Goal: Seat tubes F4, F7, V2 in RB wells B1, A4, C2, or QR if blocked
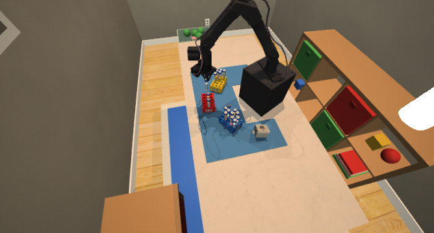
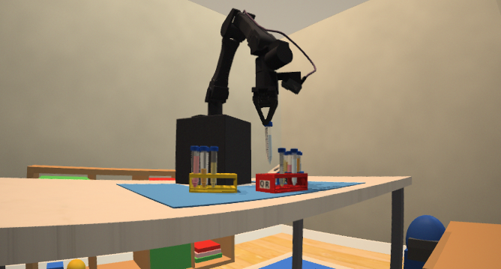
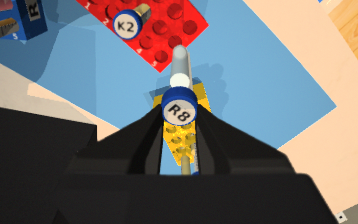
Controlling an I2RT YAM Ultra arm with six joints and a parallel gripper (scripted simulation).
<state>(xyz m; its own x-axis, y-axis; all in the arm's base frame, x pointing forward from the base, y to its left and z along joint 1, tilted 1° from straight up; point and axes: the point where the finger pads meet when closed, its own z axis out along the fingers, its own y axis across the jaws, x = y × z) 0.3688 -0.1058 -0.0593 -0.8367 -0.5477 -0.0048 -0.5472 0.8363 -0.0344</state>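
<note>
Now: hand 1 cm short of the tube R8 and 6 cm above it. Round my hand: red rack (1 cm ahead, 6 cm to the left, 17 cm below); then rack RB (11 cm behind, 10 cm to the right, 17 cm below); then tube (1 cm ahead, 5 cm to the left, 13 cm below).
</note>
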